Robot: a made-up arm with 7 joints. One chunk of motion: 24 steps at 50 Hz.
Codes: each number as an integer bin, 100 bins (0 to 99) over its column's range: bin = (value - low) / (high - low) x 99, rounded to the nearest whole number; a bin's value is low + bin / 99 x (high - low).
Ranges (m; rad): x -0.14..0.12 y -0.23..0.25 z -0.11..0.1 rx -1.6..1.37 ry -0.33..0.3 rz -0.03..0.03
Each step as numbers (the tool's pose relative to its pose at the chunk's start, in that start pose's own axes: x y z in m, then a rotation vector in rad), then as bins.
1 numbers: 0.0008 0.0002 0.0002 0.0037 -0.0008 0.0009
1 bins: 54 47 52 53 52 51
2 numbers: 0.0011 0.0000 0.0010 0.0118 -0.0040 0.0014
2 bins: 54 47 52 54 51 52
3 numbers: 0.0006 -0.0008 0.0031 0.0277 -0.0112 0.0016
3 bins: 54 47 53 54 50 52
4 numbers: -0.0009 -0.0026 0.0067 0.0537 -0.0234 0.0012
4 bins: 53 47 55 55 48 51
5 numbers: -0.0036 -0.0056 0.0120 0.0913 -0.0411 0.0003
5 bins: 52 46 58 56 45 50
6 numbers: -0.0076 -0.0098 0.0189 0.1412 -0.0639 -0.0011
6 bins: 50 45 61 58 42 48
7 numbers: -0.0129 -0.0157 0.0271 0.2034 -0.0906 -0.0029
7 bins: 48 44 65 60 38 45
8 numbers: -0.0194 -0.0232 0.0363 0.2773 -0.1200 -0.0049
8 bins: 46 43 69 63 33 41
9 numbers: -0.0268 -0.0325 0.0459 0.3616 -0.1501 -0.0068
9 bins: 43 41 73 65 28 38
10 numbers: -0.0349 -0.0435 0.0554 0.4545 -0.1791 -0.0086
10 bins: 40 38 78 68 24 35
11 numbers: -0.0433 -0.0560 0.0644 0.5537 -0.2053 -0.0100
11 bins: 37 36 82 72 20 33
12 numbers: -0.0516 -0.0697 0.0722 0.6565 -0.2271 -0.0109
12 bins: 34 33 86 75 16 32
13 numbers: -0.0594 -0.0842 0.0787 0.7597 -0.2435 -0.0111
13 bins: 31 30 89 79 14 31
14 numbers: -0.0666 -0.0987 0.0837 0.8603 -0.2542 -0.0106
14 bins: 28 27 91 82 12 32
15 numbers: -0.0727 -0.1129 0.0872 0.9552 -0.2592 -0.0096
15 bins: 26 24 93 85 11 34
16 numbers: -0.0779 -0.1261 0.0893 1.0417 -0.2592 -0.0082
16 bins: 24 21 94 88 11 36
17 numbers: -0.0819 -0.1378 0.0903 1.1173 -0.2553 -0.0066
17 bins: 22 19 94 91 12 39
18 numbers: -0.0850 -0.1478 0.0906 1.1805 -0.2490 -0.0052
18 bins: 21 17 95 93 13 41
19 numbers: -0.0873 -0.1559 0.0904 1.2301 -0.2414 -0.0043
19 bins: 20 15 94 94 14 42
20 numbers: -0.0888 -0.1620 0.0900 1.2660 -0.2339 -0.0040
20 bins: 19 14 94 96 15 43
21 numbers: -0.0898 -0.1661 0.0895 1.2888 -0.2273 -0.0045
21 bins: 19 13 94 96 16 42
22 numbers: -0.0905 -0.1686 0.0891 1.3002 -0.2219 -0.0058
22 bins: 19 13 94 97 17 40
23 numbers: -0.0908 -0.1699 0.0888 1.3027 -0.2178 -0.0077
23 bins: 19 12 94 97 18 37
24 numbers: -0.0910 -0.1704 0.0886 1.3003 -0.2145 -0.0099
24 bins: 19 12 94 97 18 33
